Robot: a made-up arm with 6 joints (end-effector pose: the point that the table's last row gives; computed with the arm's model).
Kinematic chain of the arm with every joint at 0, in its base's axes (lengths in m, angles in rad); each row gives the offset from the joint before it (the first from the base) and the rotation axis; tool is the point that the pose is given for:
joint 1: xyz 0 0 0.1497 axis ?
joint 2: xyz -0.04 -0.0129 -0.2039 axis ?
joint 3: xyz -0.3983 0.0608 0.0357 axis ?
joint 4: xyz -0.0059 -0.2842 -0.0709 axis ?
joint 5: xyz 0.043 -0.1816 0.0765 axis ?
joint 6: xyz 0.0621 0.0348 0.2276 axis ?
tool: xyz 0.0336 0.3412 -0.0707
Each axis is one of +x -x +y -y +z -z.
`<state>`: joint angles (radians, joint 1 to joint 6).
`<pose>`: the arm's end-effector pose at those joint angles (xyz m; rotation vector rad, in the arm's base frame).
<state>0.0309 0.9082 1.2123 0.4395 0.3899 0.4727</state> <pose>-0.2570 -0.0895 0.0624 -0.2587 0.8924 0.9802</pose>
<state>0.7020 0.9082 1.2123 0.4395 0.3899 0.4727</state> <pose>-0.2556 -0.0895 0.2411 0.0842 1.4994 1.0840</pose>
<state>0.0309 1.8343 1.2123 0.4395 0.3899 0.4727</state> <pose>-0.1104 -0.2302 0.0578 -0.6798 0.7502 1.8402</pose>
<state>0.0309 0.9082 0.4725 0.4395 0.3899 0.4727</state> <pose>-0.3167 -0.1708 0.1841 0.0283 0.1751 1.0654</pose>
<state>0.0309 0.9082 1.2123 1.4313 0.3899 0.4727</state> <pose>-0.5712 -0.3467 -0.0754 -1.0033 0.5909 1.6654</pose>
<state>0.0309 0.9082 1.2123 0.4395 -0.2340 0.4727</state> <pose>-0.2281 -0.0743 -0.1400 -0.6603 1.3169 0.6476</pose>
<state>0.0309 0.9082 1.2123 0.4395 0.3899 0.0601</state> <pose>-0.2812 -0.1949 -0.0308 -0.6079 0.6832 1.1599</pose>
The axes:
joint 1: +y
joint 2: +z
joint 3: +y
joint 4: -x
joint 5: -y
joint 6: +x

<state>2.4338 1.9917 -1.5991 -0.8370 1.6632 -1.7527</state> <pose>-0.4494 -0.0147 -0.1811 0.2110 1.7915 -1.7378</pose>
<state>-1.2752 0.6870 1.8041 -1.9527 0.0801 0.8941</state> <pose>0.2166 -0.9655 0.0849 2.0645 0.0202 -0.6075</pose>
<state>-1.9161 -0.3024 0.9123 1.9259 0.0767 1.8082</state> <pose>0.4293 0.5535 -0.0669 0.1674 -0.9772 -0.0374</pose>
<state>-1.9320 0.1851 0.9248 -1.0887 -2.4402 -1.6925</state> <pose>0.4430 -0.5536 -0.3405 -1.4674 0.1878 1.9355</pose>
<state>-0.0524 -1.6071 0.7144 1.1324 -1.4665 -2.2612</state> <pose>-0.4516 0.1607 0.1479 -0.1383 2.0321 1.6781</pose>
